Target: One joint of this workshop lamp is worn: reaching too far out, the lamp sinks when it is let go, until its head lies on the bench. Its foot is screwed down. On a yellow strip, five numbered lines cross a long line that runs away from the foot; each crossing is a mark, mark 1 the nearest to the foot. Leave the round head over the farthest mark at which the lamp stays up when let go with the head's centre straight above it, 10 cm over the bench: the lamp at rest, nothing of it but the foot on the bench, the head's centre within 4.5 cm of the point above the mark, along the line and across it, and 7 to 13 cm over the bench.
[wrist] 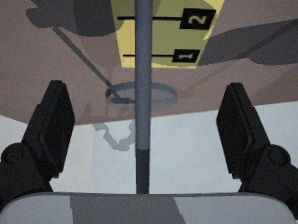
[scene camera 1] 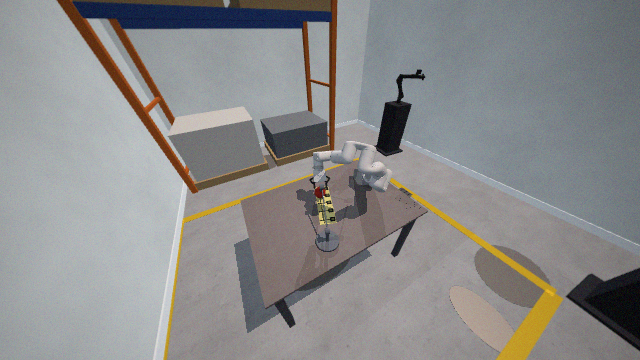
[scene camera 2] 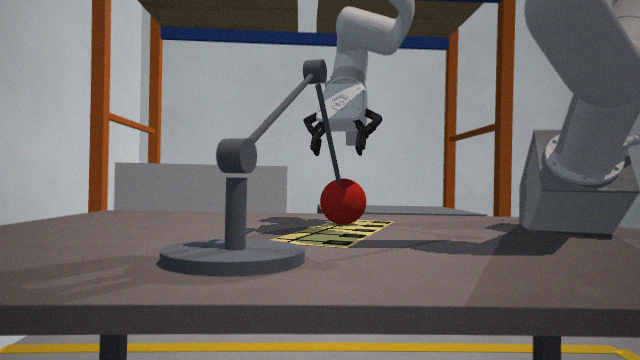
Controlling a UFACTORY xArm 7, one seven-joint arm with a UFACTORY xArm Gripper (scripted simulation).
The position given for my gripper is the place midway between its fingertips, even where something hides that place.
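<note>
What I can see here is my gripper [scene camera 2: 336, 152]. The same gripper [wrist: 146, 100] is visible as well.
</note>
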